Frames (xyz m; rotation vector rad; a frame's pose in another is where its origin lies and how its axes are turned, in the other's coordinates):
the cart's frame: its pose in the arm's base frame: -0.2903 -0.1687 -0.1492 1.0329 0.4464 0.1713
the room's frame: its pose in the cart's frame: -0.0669 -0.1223 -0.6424 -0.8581 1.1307 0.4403
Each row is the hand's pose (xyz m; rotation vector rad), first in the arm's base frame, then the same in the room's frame.
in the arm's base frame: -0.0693 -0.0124 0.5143 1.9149 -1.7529 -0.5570
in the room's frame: -0.8565 0.0562 0.8450 -0.5684 2.6276 -0.1842
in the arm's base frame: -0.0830 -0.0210 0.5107 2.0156 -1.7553 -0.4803
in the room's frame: -0.8605 0.0612 0.8298 -0.5949 2.6129 -0.3202
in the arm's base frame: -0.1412 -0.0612 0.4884 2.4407 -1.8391 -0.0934
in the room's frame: -0.8762 0.0773 0.7591 -0.6073 2.4139 -0.9334
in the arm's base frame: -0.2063 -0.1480 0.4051 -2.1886 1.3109 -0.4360
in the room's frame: -0.8926 0.0474 0.6266 -0.5809 1.7610 -1.7415
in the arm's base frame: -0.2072 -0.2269 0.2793 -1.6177 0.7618 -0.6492
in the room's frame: -0.8809 -0.0512 0.5162 -0.4678 0.8665 -2.1704
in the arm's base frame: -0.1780 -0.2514 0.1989 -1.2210 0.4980 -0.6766
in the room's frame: -0.8544 -0.1270 0.4778 -0.3403 0.3006 -2.2300
